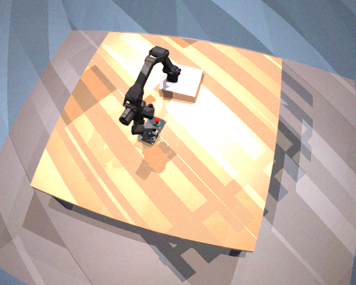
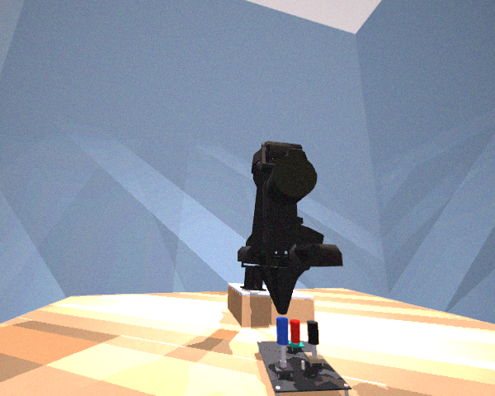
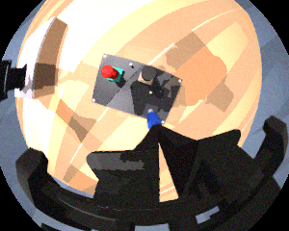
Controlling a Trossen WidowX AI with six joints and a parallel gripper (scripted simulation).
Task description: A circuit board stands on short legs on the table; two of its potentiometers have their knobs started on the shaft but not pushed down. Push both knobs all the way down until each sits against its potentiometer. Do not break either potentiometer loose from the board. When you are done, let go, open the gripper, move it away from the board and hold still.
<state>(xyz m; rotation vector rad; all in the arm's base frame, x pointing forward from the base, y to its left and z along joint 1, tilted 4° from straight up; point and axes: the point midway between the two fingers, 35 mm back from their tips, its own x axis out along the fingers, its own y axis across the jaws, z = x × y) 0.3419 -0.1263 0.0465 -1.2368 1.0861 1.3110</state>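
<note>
The blue knob lies 20 mm below my gripper tip. Round my gripper tip: red knob: 60 mm behind, 70 mm to the left, 50 mm below.
</note>
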